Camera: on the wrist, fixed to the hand. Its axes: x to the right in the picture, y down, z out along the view.
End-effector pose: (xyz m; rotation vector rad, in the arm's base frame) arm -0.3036 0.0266 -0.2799 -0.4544 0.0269 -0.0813
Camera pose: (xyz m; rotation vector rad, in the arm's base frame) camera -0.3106 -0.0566 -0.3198 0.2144 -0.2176 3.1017
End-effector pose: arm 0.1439 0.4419 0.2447 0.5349 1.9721 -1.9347
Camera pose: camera 0.1180 0.5138 0.2969 0.9866 -0.6306 0.1920
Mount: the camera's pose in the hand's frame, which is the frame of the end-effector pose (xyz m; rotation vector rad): 0.0004 -0.0575 -0.0725 -0.1812 0.8844 -2.9162
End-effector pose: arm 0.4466 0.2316 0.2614 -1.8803 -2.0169 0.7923
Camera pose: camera 0.4383 0.2464 0.3524 1.3686 -1.5655 -0.8651
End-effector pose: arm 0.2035 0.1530 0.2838 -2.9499 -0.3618 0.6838
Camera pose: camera 0.2240 0.2062 0.3567 0.0074 -2.6024 -0.8997
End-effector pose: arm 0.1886 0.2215 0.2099 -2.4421 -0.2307 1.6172
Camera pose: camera 0.2545 0.2712 0.2516 -0.3063 -1.9237 -0.7654
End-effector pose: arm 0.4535 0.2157 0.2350 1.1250 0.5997 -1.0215
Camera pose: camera 0.4090 0.2784 0.1836 0.3501 -1.7688 1.2656
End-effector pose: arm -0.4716 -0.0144 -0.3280 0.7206 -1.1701 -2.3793
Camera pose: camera -0.4352 -0.0257 -0.4123 -1.4543 -0.7539 0.3947
